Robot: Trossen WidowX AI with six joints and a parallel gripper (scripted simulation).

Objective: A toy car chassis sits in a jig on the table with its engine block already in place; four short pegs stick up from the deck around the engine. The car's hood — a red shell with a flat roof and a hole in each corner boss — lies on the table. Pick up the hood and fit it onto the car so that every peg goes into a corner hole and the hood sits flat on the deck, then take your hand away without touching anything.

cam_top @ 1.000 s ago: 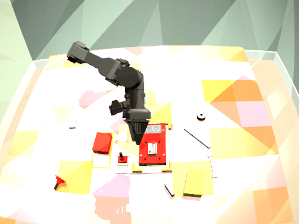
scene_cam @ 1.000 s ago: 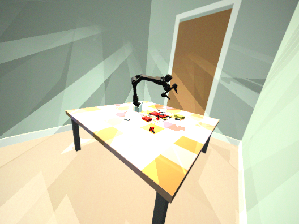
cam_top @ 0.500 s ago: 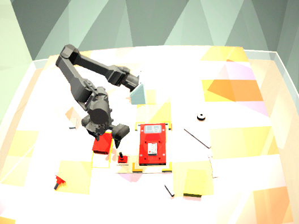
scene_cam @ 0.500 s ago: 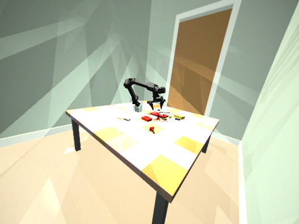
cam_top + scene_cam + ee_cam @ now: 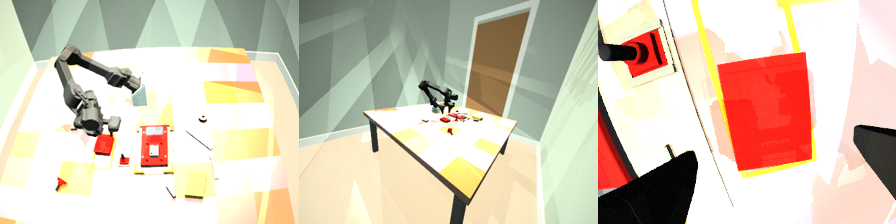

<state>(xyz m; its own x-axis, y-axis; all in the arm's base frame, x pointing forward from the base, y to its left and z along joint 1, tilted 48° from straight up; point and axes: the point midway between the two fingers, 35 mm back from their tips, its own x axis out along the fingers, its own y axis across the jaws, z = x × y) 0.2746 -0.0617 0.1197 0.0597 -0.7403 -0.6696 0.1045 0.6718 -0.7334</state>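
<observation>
The red hood lies 60 mm below my gripper tip. Also, from my gripper tip: engine block: 220 mm to the left, 60 mm below, 50 mm ahead; then yellow pad: 380 mm to the left, 200 mm ahead, 70 mm below.
</observation>
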